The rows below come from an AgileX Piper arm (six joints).
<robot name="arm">
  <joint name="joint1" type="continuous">
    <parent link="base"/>
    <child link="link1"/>
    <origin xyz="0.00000 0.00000 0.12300" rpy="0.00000 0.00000 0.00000"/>
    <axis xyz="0 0 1"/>
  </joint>
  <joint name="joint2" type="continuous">
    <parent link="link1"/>
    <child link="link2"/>
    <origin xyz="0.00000 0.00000 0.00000" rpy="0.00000 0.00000 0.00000"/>
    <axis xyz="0 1 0"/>
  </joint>
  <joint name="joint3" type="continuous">
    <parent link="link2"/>
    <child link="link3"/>
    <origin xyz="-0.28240 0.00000 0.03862" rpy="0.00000 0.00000 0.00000"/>
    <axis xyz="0 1 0"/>
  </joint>
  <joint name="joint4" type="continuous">
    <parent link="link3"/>
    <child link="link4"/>
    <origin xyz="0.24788 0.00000 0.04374" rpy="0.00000 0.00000 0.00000"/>
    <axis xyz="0.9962 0 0.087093"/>
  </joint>
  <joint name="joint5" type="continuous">
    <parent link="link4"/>
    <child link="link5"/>
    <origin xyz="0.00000 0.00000 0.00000" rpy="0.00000 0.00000 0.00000"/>
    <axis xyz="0 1 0"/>
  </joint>
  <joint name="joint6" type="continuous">
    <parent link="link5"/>
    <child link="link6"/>
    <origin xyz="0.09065 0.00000 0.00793" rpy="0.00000 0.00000 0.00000"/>
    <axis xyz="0.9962 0 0.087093"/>
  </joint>
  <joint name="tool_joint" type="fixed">
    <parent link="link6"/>
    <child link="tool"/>
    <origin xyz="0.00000 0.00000 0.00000" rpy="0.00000 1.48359 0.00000"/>
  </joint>
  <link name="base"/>
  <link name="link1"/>
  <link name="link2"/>
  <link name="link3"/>
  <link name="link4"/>
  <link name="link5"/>
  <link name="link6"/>
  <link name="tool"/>
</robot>
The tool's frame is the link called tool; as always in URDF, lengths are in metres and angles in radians. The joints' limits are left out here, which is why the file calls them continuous.
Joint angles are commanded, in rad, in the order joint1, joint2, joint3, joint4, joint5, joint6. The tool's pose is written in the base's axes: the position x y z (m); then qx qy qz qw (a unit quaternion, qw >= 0). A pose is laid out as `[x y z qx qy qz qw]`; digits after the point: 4 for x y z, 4 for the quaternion.
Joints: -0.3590 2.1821 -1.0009 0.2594 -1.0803 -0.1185
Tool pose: [0.3831 -0.1658 0.1169 0.2073 0.6860 -0.2020 0.6675]
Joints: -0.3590 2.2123 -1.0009 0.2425 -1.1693 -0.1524
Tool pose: [0.3831 -0.1653 0.1125 0.1833 0.6706 -0.2229 0.6834]
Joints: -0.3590 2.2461 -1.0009 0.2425 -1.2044 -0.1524
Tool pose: [0.3823 -0.1653 0.1016 0.1817 0.6703 -0.2267 0.6829]
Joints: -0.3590 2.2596 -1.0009 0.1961 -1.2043 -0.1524
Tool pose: [0.3841 -0.1618 0.0963 0.1610 0.6791 -0.2180 0.6822]
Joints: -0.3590 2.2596 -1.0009 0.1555 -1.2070 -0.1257
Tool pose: [0.3858 -0.1589 0.0968 0.1515 0.6793 -0.2018 0.6891]
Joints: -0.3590 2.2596 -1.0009 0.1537 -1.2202 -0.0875
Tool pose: [0.3858 -0.1588 0.0980 0.1628 0.6718 -0.1897 0.6973]
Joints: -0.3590 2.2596 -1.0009 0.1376 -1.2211 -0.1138
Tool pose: [0.3865 -0.1576 0.0982 0.1467 0.6749 -0.1960 0.6962]
